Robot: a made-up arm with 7 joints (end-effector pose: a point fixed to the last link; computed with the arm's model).
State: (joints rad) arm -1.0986 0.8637 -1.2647 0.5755 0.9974 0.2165 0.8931
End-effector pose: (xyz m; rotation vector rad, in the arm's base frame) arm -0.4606 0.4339 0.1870 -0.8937 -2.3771 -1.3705
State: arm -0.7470 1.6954 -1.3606 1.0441 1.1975 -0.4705 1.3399
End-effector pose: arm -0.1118 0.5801 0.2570 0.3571 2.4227 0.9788
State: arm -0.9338 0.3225 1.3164 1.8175 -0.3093 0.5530 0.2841
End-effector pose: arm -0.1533 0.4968 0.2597 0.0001 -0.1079 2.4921
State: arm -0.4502 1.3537 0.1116 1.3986 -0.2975 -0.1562 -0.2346
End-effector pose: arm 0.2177 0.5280 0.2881 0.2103 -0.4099 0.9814
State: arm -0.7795 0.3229 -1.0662 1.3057 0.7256 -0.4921 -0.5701
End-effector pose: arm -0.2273 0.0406 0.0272 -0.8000 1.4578 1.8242
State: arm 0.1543 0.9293 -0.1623 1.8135 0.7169 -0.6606 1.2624
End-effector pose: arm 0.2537 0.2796 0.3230 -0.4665 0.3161 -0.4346
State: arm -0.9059 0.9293 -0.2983 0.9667 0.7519 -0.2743 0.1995
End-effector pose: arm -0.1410 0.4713 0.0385 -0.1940 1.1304 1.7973
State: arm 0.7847 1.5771 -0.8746 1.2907 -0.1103 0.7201 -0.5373
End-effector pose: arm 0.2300 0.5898 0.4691 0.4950 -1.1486 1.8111
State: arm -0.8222 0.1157 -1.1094 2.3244 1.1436 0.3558 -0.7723
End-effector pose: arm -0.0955 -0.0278 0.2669 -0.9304 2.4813 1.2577
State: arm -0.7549 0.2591 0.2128 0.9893 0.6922 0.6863 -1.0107
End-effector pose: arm -0.1902 0.2958 -0.0404 -0.6323 -0.5602 -2.9508
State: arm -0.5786 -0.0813 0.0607 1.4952 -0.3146 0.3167 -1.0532
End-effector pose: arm -0.0070 0.1397 -0.0171 -0.3250 -0.2351 2.3393
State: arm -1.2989 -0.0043 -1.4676 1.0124 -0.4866 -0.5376 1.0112
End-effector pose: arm -0.5060 -0.1040 0.3181 -0.4527 2.1450 -1.2482
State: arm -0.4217 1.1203 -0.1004 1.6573 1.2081 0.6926 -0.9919
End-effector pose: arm 0.1499 0.4032 0.1867 -0.2587 0.3198 2.3983
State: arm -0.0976 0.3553 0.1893 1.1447 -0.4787 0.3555 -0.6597
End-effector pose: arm 0.1795 0.3662 0.0117 -0.1485 -0.4288 2.0689
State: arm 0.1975 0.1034 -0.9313 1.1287 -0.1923 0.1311 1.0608
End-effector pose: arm 0.2101 -0.0328 -0.0106 0.1575 1.3350 -0.0416
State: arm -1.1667 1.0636 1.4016 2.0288 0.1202 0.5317 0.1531
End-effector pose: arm 0.1012 0.4792 0.4320 -0.1185 -0.3845 1.5899
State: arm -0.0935 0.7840 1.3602 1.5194 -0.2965 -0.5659 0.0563
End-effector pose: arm 0.0527 0.5687 0.4005 -0.5387 -1.4376 1.2629
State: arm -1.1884 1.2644 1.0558 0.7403 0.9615 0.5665 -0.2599
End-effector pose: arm 0.0053 0.7012 0.3298 -0.4803 -0.1205 2.9060
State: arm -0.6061 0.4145 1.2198 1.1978 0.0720 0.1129 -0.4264
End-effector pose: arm -0.1268 0.5414 0.1381 -0.5964 -0.7836 2.7356
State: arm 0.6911 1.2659 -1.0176 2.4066 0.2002 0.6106 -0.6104
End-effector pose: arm 0.2065 0.2409 0.3769 -0.5166 -0.3792 0.8094
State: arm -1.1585 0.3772 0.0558 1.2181 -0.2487 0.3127 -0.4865
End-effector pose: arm -0.3061 0.3307 0.0433 0.6721 0.5831 1.9255
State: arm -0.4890 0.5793 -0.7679 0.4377 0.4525 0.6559 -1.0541
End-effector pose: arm -0.1999 0.3985 -0.0467 1.4313 0.0504 1.8820
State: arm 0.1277 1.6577 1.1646 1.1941 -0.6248 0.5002 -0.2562
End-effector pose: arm 0.0233 0.5896 0.7533 -0.2651 -2.0929 1.9953
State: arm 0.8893 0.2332 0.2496 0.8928 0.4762 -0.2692 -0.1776
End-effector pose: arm 0.5016 0.3075 0.3474 -2.2013 -0.0860 1.0979
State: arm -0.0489 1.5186 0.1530 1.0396 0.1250 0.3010 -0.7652
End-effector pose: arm 0.2146 0.6304 0.4693 -0.0409 -1.3492 1.8647
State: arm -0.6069 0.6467 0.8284 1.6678 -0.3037 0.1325 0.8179
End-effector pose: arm 0.0688 0.4997 0.2017 -0.0818 0.4479 1.4831
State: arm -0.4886 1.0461 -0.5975 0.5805 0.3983 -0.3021 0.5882
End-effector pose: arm -0.0687 0.5636 0.0450 0.3404 1.3195 1.4227
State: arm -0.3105 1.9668 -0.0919 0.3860 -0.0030 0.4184 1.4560
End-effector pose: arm 0.1232 0.7044 0.6114 0.5300 1.0794 2.4139
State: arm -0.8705 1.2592 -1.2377 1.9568 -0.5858 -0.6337 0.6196
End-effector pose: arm -0.2172 0.2877 0.2001 0.0781 1.5434 -0.8748
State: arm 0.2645 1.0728 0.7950 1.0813 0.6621 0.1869 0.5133
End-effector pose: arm 0.2062 0.6233 0.4475 -1.5417 -0.1724 1.2097
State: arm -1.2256 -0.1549 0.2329 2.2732 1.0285 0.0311 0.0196
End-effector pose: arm -0.0966 0.1485 0.2033 -2.0545 0.9768 1.7579
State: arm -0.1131 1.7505 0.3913 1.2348 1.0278 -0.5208 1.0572
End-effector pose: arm 0.2681 0.4808 0.6044 -0.3265 0.0491 0.3934
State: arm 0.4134 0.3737 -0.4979 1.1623 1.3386 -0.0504 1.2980
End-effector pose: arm 0.3812 0.1458 0.1833 -1.4179 1.3417 -0.4366
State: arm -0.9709 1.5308 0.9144 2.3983 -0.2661 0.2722 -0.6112
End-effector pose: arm 0.1828 0.2979 0.4505 -0.4049 -1.0923 0.4334
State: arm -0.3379 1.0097 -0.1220 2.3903 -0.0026 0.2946 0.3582
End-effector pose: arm 0.1493 0.2410 0.2745 -0.2744 0.3407 0.5075
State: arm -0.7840 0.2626 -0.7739 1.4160 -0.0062 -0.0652 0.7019
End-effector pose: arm -0.1934 0.0236 0.0072 -0.3502 1.9056 0.2946
